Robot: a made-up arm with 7 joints. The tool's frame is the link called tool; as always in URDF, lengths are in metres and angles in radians. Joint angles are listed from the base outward.
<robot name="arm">
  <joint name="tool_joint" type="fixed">
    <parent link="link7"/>
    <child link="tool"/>
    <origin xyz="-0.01 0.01 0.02" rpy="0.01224 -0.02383 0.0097"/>
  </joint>
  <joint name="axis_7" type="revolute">
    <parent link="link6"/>
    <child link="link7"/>
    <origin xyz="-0.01 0.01 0.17" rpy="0 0 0"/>
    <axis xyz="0 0 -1"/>
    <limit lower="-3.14" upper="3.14"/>
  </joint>
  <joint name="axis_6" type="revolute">
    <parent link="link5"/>
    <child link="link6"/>
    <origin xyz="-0.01 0.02 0.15" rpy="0 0 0"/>
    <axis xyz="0 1 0"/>
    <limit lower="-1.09" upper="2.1"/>
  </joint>
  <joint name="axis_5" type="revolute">
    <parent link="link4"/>
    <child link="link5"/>
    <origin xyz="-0.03 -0.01 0.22" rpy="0 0 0"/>
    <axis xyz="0 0 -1"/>
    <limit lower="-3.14" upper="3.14"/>
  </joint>
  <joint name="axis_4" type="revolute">
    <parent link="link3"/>
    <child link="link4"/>
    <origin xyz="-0.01 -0.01 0.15" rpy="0 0 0"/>
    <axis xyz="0 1 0"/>
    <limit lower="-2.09" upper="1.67"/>
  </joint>
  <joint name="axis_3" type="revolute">
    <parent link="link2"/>
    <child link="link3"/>
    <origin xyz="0.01 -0.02 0.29" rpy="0 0 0"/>
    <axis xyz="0 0 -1"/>
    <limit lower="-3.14" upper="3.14"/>
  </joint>
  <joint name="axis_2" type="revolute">
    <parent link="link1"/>
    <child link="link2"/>
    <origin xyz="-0.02 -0.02 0.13" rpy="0 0 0"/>
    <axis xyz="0 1 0"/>
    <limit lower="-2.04" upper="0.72"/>
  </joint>
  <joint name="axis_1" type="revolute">
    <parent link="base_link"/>
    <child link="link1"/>
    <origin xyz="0 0.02 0.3" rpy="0 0 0"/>
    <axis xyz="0 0 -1"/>
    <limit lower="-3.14" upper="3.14"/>
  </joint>
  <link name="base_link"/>
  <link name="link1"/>
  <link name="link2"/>
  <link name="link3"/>
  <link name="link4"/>
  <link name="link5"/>
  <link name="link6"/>
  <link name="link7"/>
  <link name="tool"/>
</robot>
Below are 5 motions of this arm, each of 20 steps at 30 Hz.
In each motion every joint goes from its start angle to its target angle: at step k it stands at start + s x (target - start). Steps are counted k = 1, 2, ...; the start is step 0. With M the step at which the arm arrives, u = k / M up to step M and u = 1 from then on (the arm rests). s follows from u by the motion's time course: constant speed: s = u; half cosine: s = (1 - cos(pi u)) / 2; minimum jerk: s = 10 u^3 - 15 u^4 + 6 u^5.
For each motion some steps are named. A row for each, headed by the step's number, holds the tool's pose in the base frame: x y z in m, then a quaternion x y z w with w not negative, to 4 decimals.
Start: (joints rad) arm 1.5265 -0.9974 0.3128 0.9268 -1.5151 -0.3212 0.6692
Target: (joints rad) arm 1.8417 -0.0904 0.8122 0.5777 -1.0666 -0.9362 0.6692
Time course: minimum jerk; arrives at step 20
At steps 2, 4, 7, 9, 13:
2: -0.2740 0.5388 1.1698 0.0546 -0.2998 -0.3962 0.8661
4: -0.2741 0.5242 1.1829 0.0676 -0.3160 -0.4227 0.8467
7: -0.2707 0.4728 1.2248 0.1027 -0.3677 -0.5180 0.7654
9: -0.2612 0.4226 1.2596 0.1180 -0.4061 -0.6080 0.6719
13: -0.2224 0.3001 1.3186 0.0891 -0.4385 -0.7738 0.4483

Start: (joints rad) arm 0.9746 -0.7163 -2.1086 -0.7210 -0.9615 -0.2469 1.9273
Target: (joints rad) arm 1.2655 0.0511 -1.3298 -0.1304 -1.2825 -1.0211 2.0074
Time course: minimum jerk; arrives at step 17
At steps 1, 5, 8, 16, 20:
1: -0.5187 0.0740 1.2122 0.1074 -0.2713 0.2251 0.9296
5: -0.4846 0.0596 1.2449 0.1597 -0.2405 0.1578 0.9443
8: -0.3970 0.0104 1.3005 0.2715 -0.1682 0.0195 0.9474
16: -0.1988 -0.2096 1.3158 0.5258 -0.0027 -0.2558 0.8112
20: -0.1982 -0.2106 1.3155 0.5267 -0.0021 -0.2567 0.8104

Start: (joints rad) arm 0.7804 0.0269 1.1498 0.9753 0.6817 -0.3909 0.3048
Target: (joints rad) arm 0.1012 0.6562 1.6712 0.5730 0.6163 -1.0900 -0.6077
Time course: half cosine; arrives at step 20
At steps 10, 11, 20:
10: 0.2661 -0.3979 1.2132 -0.2089 0.3132 -0.8196 0.4319
11: 0.3248 -0.3772 1.1999 -0.2523 0.3135 -0.7863 0.4689
20: 0.6025 -0.1805 1.0694 -0.4897 0.3359 -0.5315 0.6040

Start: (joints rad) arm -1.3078 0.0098 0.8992 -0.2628 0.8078 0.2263 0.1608
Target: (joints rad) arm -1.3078 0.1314 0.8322 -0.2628 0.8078 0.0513 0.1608
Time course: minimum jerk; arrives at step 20
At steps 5, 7, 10, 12, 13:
5: -0.0937 -0.0381 1.4141 0.0867 -0.0115 -0.2588 0.9620
7: -0.0931 -0.0224 1.4146 0.0776 -0.0224 -0.2555 0.9634
10: -0.0920 0.0089 1.4146 0.0594 -0.0442 -0.2480 0.9659
12: -0.0912 0.0303 1.4138 0.0471 -0.0591 -0.2423 0.9673
13: -0.0909 0.0399 1.4133 0.0416 -0.0657 -0.2396 0.9677

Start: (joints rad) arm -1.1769 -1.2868 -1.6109 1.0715 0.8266 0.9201 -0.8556
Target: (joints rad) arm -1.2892 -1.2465 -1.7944 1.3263 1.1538 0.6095 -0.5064
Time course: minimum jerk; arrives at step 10
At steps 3, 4, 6, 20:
3: -0.6256 -0.3553 0.6695 -0.4961 -0.1070 0.5271 0.6817
4: -0.6260 -0.3563 0.6550 -0.4931 -0.1567 0.5003 0.6943
6: -0.6236 -0.3597 0.6150 -0.4759 -0.2776 0.4321 0.7139
20: -0.6166 -0.3632 0.5744 -0.4484 -0.3843 0.3683 0.7181

